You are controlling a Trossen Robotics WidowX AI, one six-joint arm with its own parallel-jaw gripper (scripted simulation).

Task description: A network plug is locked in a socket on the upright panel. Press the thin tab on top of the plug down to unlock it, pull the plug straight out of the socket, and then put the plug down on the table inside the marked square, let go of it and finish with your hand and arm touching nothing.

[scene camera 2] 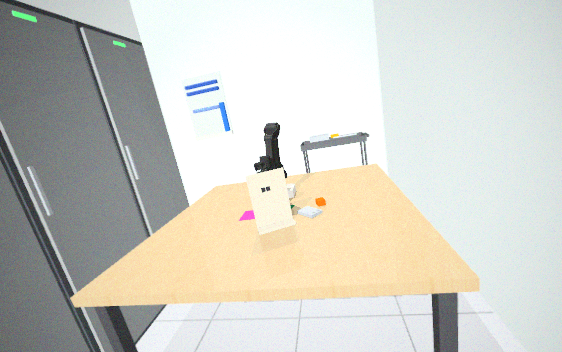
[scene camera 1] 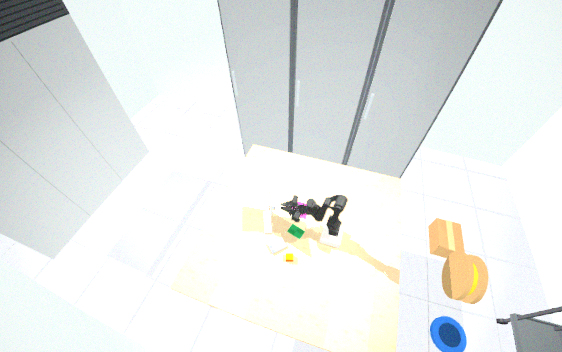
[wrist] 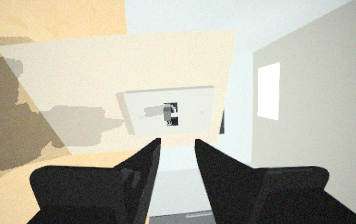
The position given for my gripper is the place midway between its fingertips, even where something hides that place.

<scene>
In view: my gripper (wrist: 177, 142) and an upright panel (scene camera 2: 268, 192).
The upright panel also shows in the wrist view (wrist: 99, 94).
</scene>
